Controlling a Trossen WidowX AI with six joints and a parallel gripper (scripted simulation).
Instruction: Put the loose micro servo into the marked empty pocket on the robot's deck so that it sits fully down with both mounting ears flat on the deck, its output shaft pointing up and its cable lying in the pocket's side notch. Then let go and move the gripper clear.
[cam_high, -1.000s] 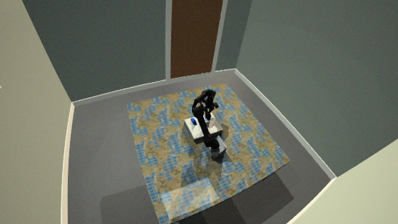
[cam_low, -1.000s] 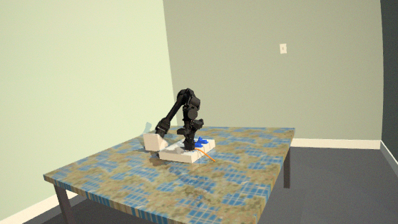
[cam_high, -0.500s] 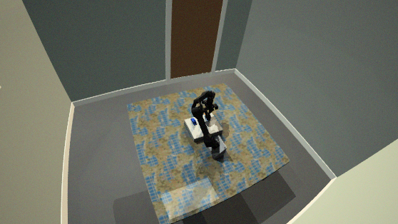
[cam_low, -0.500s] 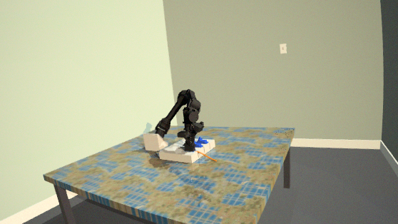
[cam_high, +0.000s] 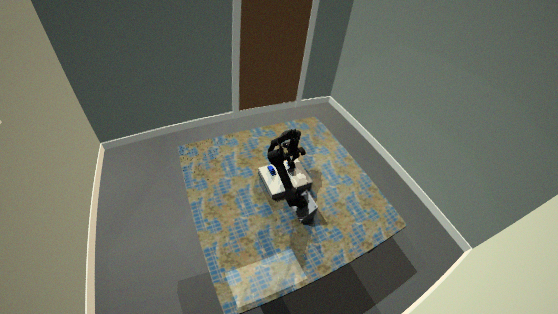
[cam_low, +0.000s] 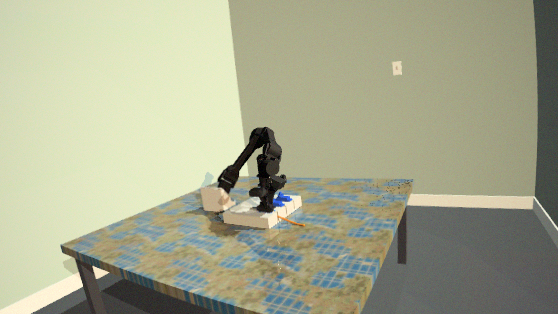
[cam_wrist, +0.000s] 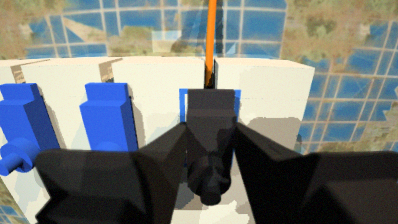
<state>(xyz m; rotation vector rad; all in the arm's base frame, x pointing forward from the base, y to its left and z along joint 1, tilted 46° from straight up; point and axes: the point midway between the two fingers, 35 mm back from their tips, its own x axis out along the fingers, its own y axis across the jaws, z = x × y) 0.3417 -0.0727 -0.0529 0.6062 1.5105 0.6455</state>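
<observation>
The white deck lies 12 cm behind my gripper tip, 7 cm to the left of it and 4 cm below it.
</observation>
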